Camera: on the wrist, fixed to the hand. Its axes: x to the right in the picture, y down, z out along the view.
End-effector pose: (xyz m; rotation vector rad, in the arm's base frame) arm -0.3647 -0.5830 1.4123 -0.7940 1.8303 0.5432
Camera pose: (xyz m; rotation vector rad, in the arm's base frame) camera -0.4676 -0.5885 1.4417 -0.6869 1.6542 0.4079
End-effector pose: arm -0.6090 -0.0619 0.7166 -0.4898 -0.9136 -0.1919
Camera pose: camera -0.5260 -0.0376 0.6534 -0.3360 -1.1085 -0.1468
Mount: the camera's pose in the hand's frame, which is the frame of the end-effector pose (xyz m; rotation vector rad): 0.0009 0.0718 -0.0795 0.1516 -0.1741 -0.0735
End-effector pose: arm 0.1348 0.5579 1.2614 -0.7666 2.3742 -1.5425
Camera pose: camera 0.0769 0.6429 1.2314 -0.9219 2.1013 -1.5917
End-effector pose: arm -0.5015 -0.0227 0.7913 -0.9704 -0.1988 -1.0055
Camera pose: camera -0.4664 -0.0713 0.7026 -0.9169 -0.4522 -0.9584
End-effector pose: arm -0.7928 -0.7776 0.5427 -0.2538 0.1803 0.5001
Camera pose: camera -0.8361 -0.7389 0.4527 -0.0678 0.0386 0.4308
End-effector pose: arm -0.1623 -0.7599 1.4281 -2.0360 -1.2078 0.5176
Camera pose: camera -0.0682 -0.8110 1.4285 -1.8421 -1.2987 0.7402
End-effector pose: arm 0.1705 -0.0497 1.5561 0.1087 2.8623 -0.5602
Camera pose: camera 0.1617 0.0469 1.6015 -0.0201 2.6620 -0.7617
